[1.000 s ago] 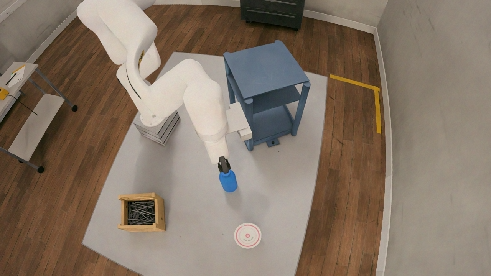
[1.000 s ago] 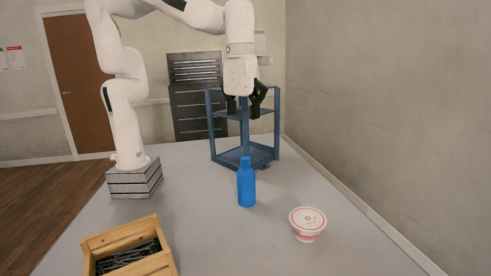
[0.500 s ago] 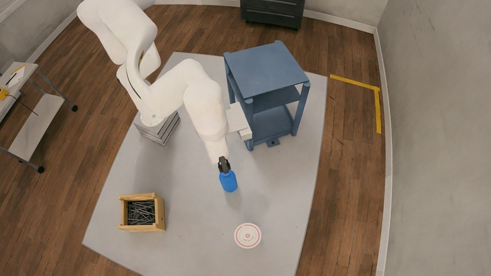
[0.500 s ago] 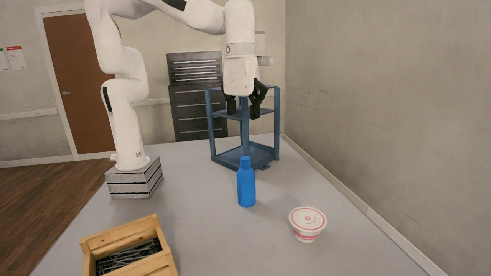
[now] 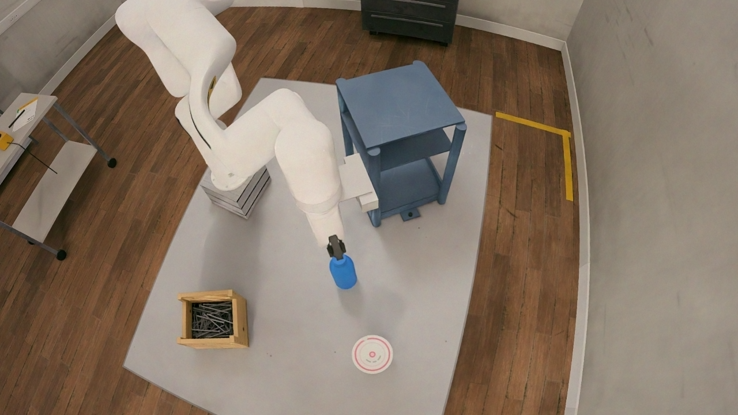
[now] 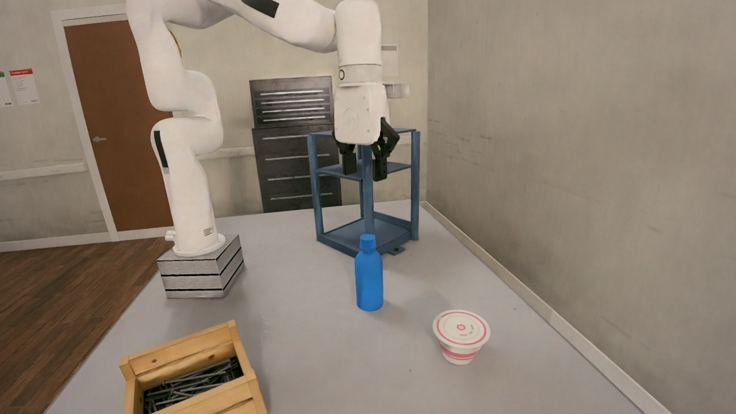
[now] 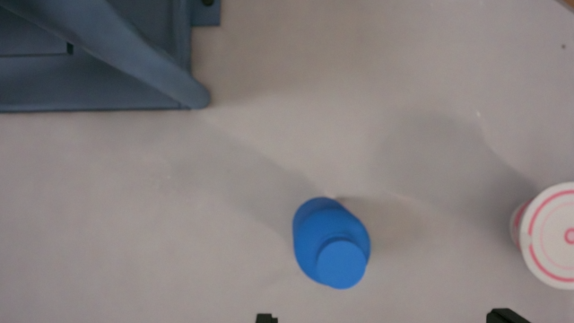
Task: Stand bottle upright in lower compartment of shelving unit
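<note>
The blue bottle is 200 mm below my hand. Round my hand: blue shelving unit 10 mm behind, 330 mm to the left, 130 mm below.
</note>
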